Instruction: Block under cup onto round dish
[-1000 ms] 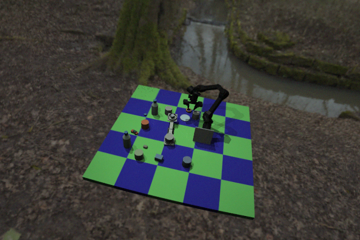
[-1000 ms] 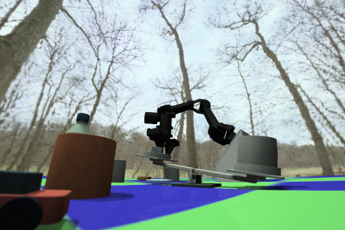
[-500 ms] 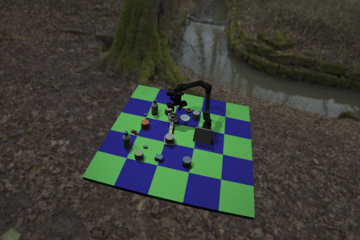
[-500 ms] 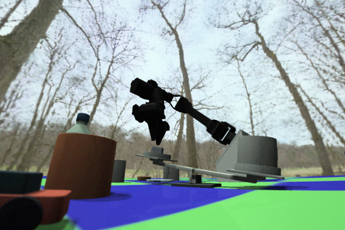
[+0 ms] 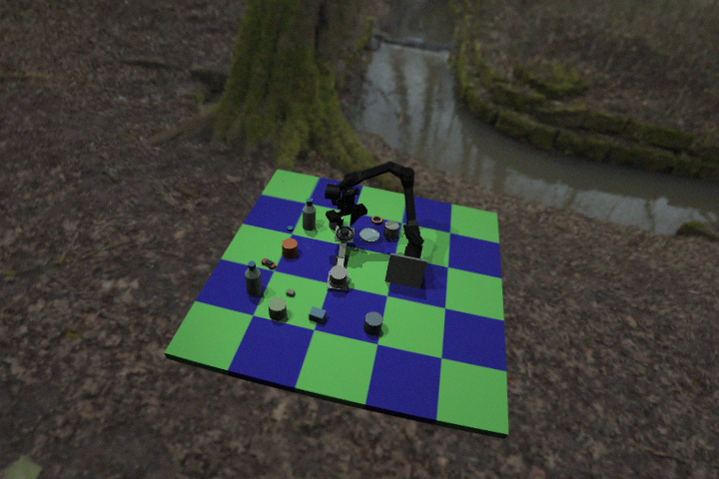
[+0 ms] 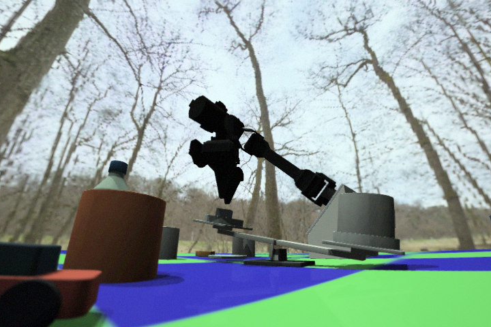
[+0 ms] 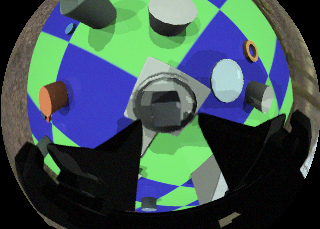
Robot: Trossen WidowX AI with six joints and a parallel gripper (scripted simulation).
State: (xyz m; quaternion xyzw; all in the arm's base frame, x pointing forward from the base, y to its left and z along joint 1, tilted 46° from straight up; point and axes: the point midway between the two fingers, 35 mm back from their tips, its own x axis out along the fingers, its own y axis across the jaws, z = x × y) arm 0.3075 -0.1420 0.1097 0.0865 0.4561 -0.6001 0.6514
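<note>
My gripper tip is now 30 mm above the grey block. From my gripper tip the other things lie so: orange cylinder 230 mm ahead, 90 mm to the left, 80 mm below; pale round dish 120 mm below, 120 mm behind, 90 mm to the right; red toy car 330 mm ahead, 190 mm to the left, 110 mm below.
</note>
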